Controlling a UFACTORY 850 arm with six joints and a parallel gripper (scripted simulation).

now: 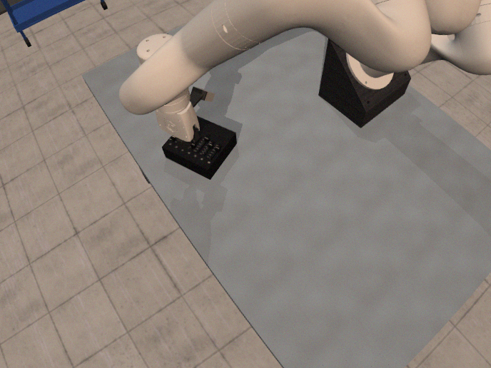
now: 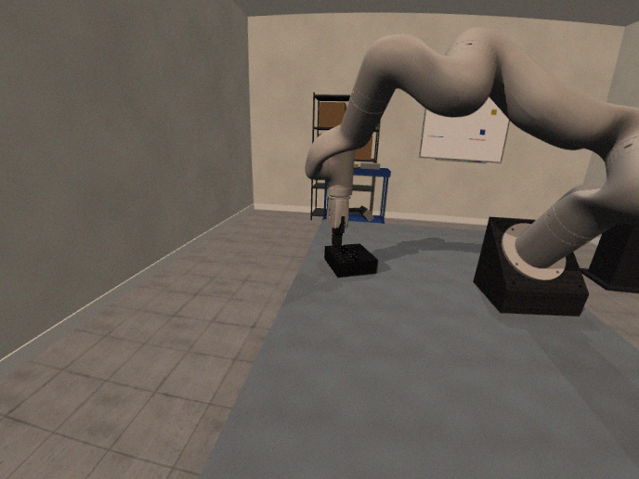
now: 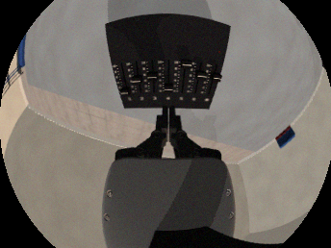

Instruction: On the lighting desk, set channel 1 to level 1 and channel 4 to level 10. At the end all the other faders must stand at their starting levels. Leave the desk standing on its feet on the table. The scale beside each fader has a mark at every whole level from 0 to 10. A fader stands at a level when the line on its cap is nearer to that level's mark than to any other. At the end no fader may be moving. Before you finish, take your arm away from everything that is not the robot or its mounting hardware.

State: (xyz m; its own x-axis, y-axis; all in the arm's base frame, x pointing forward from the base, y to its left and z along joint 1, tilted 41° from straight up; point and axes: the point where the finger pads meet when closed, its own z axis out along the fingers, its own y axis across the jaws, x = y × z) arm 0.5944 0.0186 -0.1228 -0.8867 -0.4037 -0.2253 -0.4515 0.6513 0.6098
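The fader cap lies 20 mm behind my hand, 10 mm to the right of it and 50 mm below it.
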